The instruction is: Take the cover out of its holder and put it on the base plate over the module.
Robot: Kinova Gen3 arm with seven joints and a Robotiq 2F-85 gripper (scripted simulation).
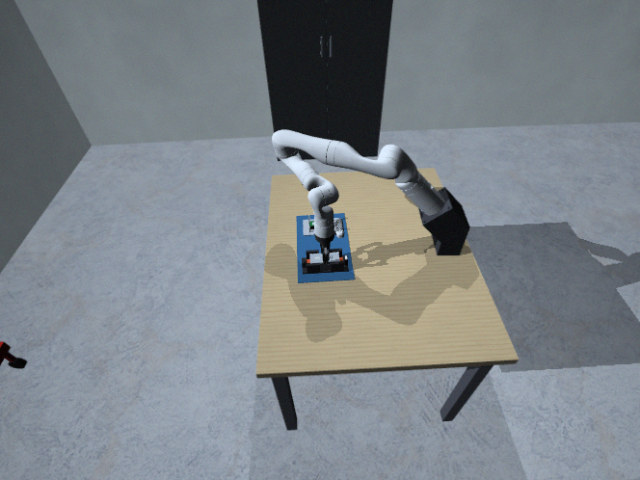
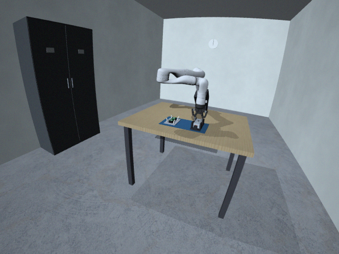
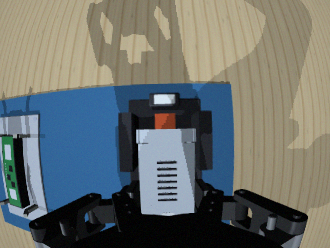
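My gripper is now 30 mm above the light grey cover.
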